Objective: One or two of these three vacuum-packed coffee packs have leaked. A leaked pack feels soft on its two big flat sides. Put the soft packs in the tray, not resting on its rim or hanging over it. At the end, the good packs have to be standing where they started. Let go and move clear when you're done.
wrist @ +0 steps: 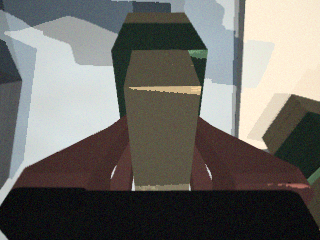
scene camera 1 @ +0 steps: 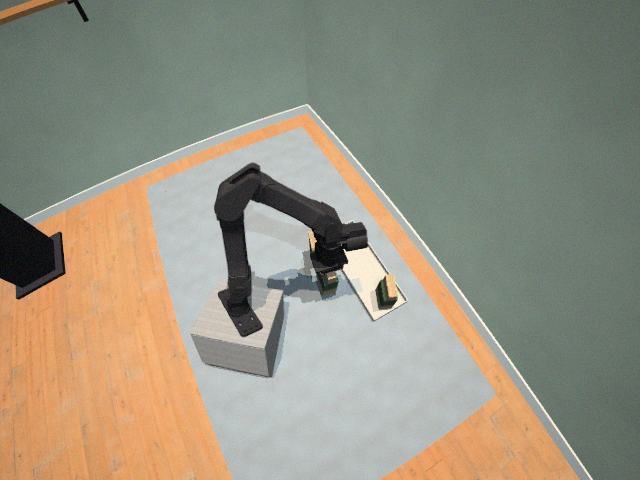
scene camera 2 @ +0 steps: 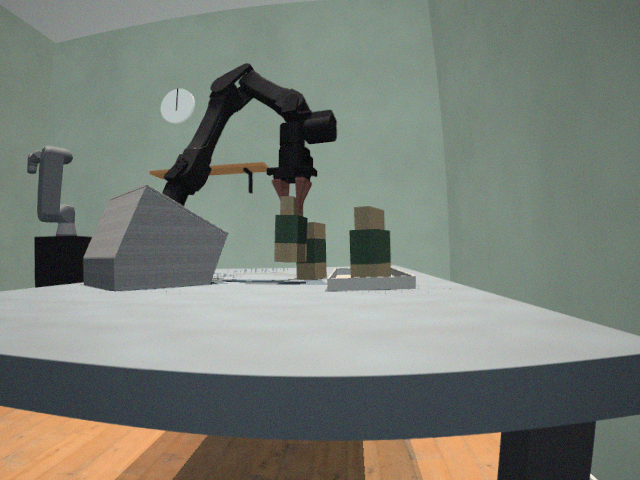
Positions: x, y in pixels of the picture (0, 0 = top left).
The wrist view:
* my gripper: 161, 119
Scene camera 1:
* white tray: 364, 270
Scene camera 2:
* my gripper: 292, 213
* white tray: 340, 279
